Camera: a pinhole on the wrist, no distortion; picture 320 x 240 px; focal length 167.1 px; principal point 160.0 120.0 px. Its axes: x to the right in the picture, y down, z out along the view. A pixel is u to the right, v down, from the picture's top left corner.
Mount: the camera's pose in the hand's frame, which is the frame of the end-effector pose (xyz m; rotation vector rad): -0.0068 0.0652 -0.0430 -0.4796 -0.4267 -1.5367
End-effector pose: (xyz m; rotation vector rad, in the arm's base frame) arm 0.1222 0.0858 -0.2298 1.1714 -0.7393 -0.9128
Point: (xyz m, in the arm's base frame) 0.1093 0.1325 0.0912
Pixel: 51 89
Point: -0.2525 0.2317 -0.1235
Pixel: outside the picture
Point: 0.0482 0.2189 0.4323
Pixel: 33 68
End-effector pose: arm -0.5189 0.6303 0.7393 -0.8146 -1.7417 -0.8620
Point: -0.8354 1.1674 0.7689
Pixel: 284 178
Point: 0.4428 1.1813 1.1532
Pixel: outside the picture
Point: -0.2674 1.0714 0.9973
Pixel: 71 206
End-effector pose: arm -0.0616 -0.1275 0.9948 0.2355 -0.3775 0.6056
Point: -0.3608 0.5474 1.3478
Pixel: 28 191
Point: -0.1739 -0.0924 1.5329
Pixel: 234 167
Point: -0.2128 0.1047 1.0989
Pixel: 57 156
